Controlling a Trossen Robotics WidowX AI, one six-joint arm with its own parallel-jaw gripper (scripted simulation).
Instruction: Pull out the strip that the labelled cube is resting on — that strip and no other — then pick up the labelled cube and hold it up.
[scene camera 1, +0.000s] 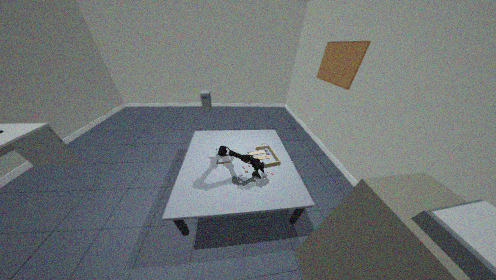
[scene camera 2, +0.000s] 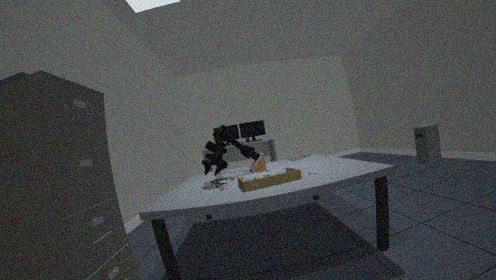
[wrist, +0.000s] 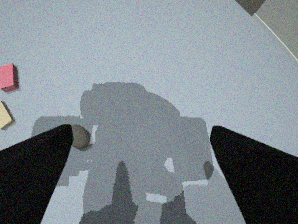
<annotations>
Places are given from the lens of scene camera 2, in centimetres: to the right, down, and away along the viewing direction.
wooden tray (scene camera 2: 256, 180): 4, 21, 104
</annotations>
